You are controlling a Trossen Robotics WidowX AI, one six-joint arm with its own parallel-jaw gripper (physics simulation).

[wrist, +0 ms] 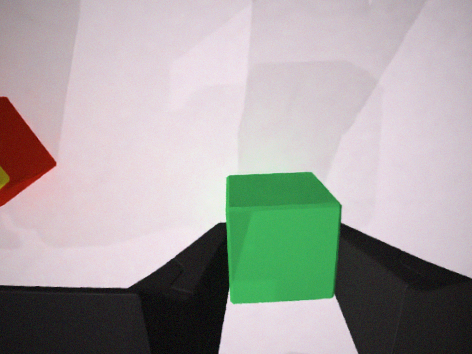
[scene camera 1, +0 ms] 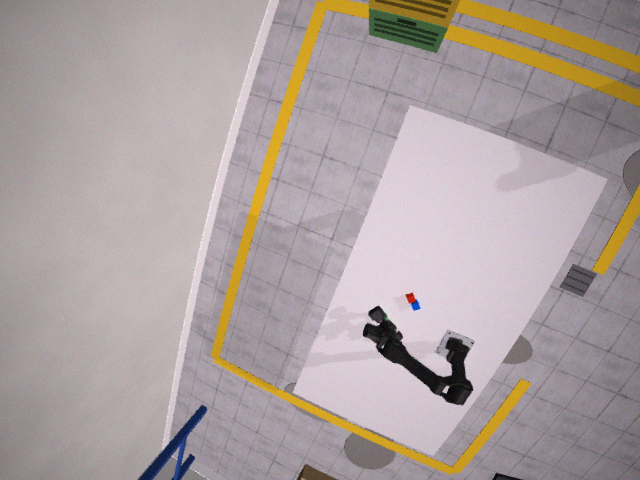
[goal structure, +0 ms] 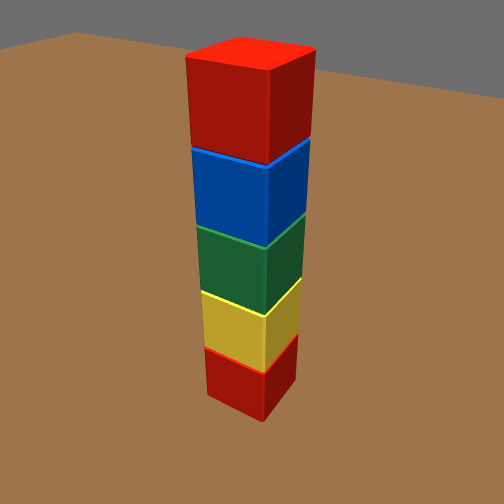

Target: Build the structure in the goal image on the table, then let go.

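Pixels of known places: gripper, fingertip midpoint: (wrist: 275, 232) (scene camera 1: 383, 315); arm's base, origin of the base link: (scene camera 1: 454, 344).
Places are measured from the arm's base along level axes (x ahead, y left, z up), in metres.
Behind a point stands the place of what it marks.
My gripper (scene camera 1: 385, 319) {x 0.360, y -0.057, z 0.009 m} (wrist: 275, 232) {x 0.360, y -0.057, z 0.009 m} is shut on a green cube (wrist: 282, 252) {x 0.362, y -0.053, z 0.031 m}, which is held level between the two black fingertips and above the table. A small sliver of green shows beside the dark fingers in the scene view. A red cube (wrist: 24, 150) {x 0.313, y 0.026, z 0.003 m} shows in part at the left edge of the wrist view, with a small piece of a yellow cube (wrist: 3, 178) {x 0.316, y 0.018, z 0.026 m} against it. A second red cube (scene camera 1: 410, 298) {x 0.267, y -0.181, z 0.023 m} and a blue cube (scene camera 1: 415, 305) {x 0.237, y -0.154, z 0.023 m} sit touching on the table, up and right of the gripper in the scene view.
The white table (scene camera 1: 465, 217) {x 0.128, y -0.589, z -0.010 m} lies under the arm, whose base plate (scene camera 1: 467, 342) {x -0.055, y -0.027, z 0.001 m} is at its right side. Yellow floor lines (scene camera 1: 253, 217) run around the table. Green and orange crates (scene camera 1: 405, 31) stand at the top, and a blue frame (scene camera 1: 175, 439) stands at lower left.
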